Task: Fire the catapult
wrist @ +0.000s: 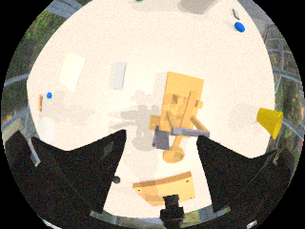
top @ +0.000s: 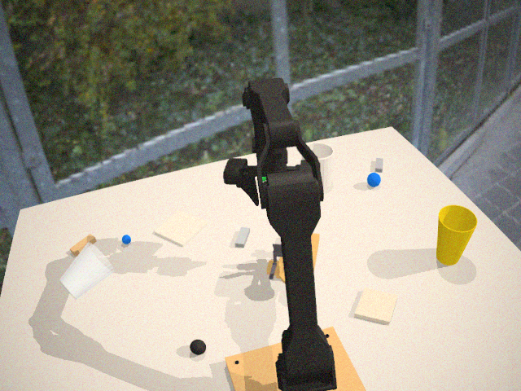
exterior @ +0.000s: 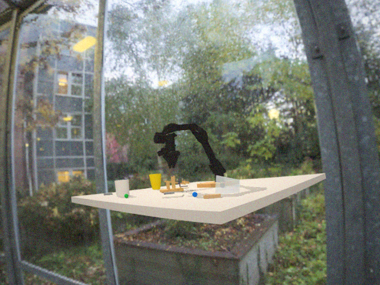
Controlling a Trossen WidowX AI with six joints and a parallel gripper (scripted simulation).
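The black ball is 220 mm behind my gripper tip, 210 mm to the left of it and 130 mm below it. From my gripper tip the other things lie so: tan square tile: 210 mm behind, 160 mm to the right, 150 mm below; then wooden catapult: 50 mm behind, 10 mm to the right, 100 mm below; then white mug: 260 mm ahead, 180 mm to the right, 120 mm below.
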